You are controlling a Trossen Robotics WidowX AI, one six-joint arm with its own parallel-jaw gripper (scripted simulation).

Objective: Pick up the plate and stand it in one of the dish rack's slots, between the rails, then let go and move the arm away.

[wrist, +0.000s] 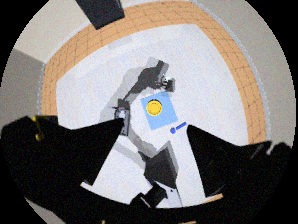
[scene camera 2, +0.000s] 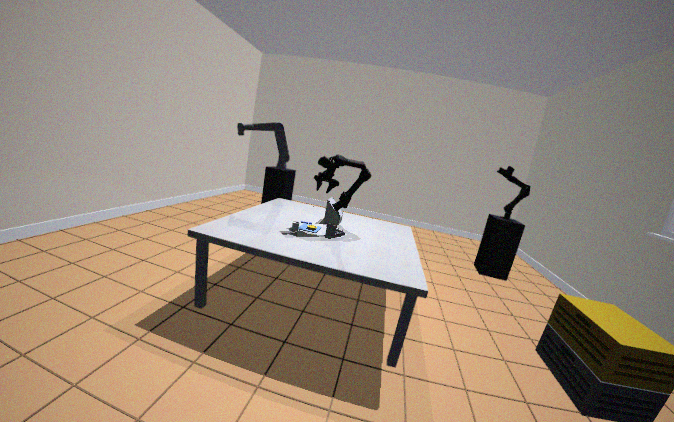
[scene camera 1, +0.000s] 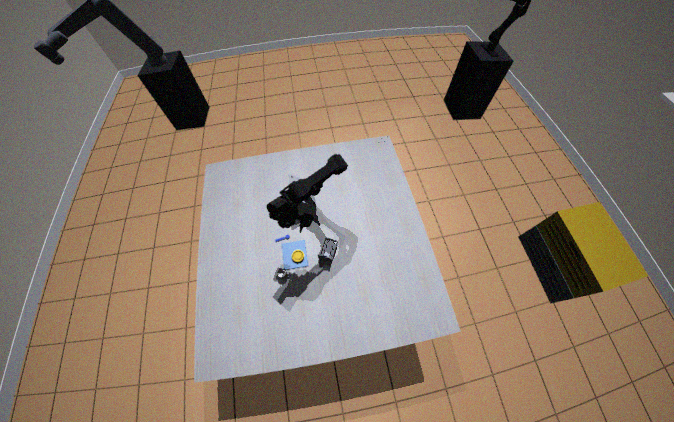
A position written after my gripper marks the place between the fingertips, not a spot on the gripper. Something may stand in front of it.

Note:
My gripper (wrist: 155, 124) is open and holds nothing. Also in view: a light blue square pad (wrist: 167, 115).

